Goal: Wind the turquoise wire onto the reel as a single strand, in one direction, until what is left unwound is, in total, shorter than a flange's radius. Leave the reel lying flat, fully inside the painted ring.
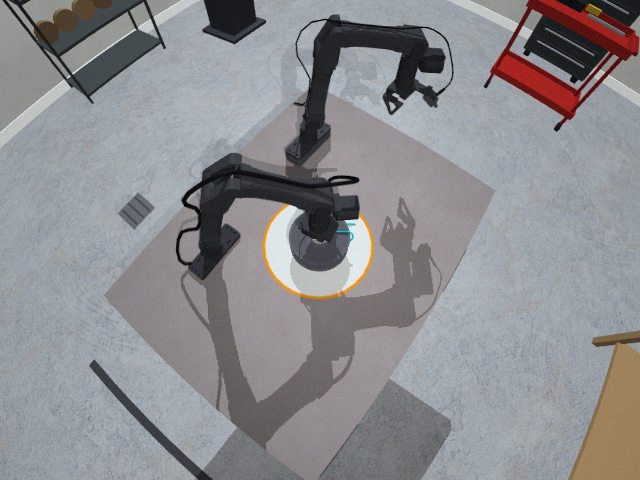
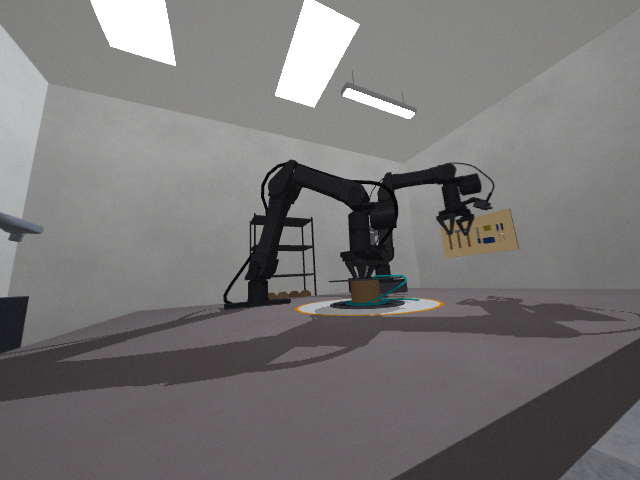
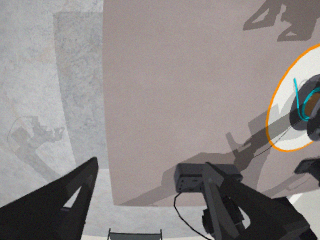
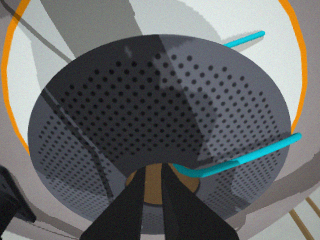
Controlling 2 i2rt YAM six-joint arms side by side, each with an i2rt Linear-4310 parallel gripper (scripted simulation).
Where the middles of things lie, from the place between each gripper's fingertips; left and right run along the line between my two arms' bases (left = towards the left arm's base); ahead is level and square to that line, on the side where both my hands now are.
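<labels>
The reel (image 1: 318, 254) is 3 cm ahead of my left hand (image 1: 397, 106), 49 cm to the right of it and 19 cm below it. As for my right hand, it is 2 cm above the reel and 1 cm short of it.
</labels>
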